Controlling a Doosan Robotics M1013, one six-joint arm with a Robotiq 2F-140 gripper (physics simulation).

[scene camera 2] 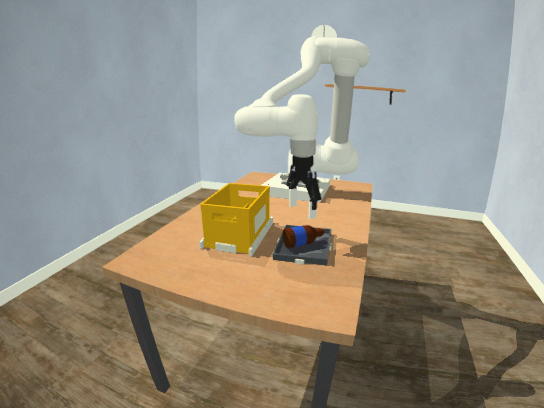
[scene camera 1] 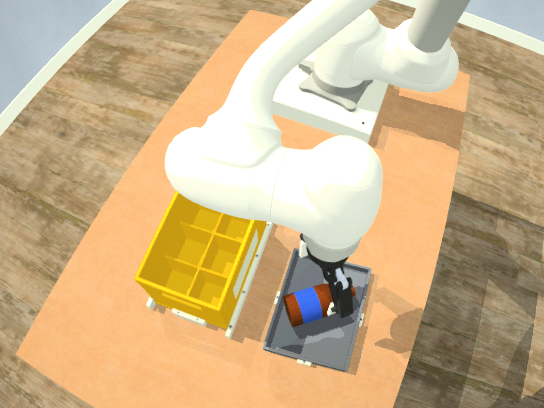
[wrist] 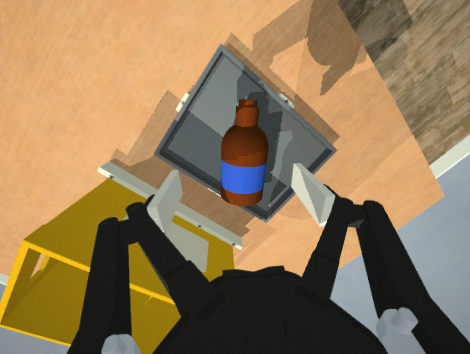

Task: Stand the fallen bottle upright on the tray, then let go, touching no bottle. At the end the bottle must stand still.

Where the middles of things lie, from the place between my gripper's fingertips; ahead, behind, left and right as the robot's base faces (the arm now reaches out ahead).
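My gripper's 9 cm above the brown bottle [wrist: 244, 149] at the moment, 1 cm to the right of it and 2 cm short of it. There's a white rail [wrist: 184, 212] too, and that's 12 cm below my hand, 3 cm ahead of it and 16 cm to the right of it.
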